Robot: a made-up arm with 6 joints.
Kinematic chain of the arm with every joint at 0, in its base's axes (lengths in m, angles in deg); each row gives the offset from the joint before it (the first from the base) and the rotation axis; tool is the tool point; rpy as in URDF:
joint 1: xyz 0 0 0.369 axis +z
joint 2: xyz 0 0 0 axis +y
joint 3: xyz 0.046 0 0.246 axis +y
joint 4: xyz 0.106 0 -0.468 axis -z
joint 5: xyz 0 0 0 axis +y
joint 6: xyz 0.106 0 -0.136 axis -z
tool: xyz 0 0 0 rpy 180 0 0
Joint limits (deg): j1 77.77..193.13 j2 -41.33..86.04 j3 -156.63..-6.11 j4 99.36..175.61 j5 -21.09..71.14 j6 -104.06..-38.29
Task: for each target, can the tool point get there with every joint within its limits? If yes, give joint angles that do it. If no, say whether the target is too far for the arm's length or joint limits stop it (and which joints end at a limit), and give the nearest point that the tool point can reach.
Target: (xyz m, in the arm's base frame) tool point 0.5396 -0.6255 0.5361
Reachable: no: joint limits stop it (at a limit: joint 2, joint 3, joint 4) | nearest point 0.2229 -0.2584 0.2428 | short by 0.567 m
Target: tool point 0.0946 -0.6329 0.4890
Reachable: no: joint limits stop it (at a limit: joint 2, joint 3, joint 4) | nearest point 0.0490 -0.3279 0.2572 | short by 0.386 m
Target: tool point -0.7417 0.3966 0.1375
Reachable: yes | joints 150.80 71.68 -127.51 116.06 43.73 -85.40
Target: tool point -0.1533 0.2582 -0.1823
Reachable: yes | joints 145.41 73.75 -70.76 112.59 -14.14 -62.22
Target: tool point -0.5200 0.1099 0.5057
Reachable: yes | joints 172.06 -22.43 -57.85 162.08 -6.32 -56.40
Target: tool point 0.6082 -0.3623 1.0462
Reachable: no: too far | nearest point 0.4357 -0.2596 1.1048 | short by 0.209 m
